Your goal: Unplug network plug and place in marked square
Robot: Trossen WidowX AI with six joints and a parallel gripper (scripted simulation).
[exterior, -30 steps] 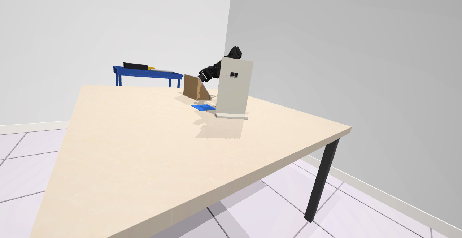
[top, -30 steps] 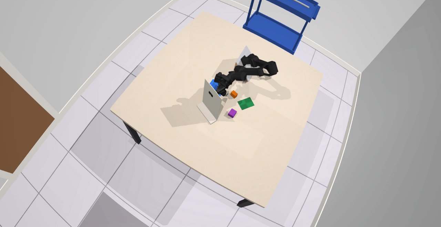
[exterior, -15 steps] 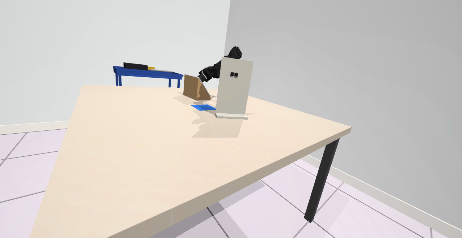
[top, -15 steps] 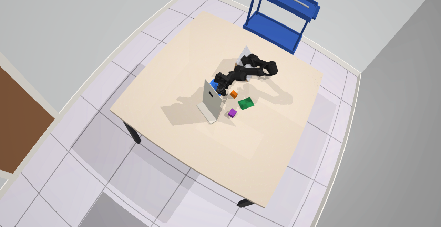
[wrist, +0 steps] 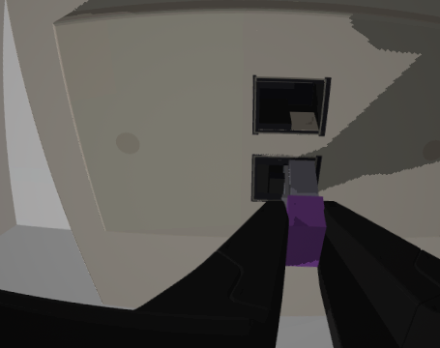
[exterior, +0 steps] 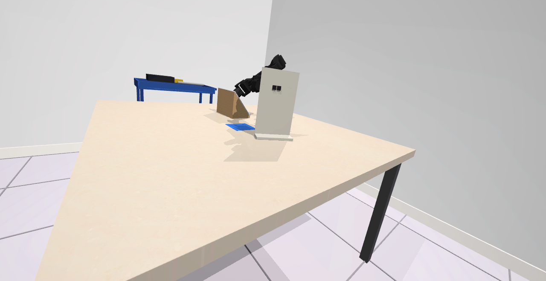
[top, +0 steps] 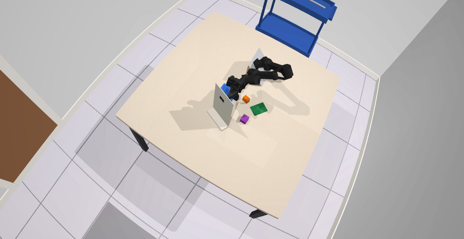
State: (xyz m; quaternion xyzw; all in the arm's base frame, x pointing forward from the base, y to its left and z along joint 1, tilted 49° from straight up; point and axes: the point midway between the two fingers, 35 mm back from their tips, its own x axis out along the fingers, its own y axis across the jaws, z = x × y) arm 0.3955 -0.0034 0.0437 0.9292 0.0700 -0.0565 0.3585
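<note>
Right now the blue square is 15 cm behind my gripper tip, 8 cm to the right of it and 22 cm below it. Round my gripper tip: purple plug right at my gripper tip; then upright grey panel 3 cm ahead, 2 cm to the right, 8 cm below.
</note>
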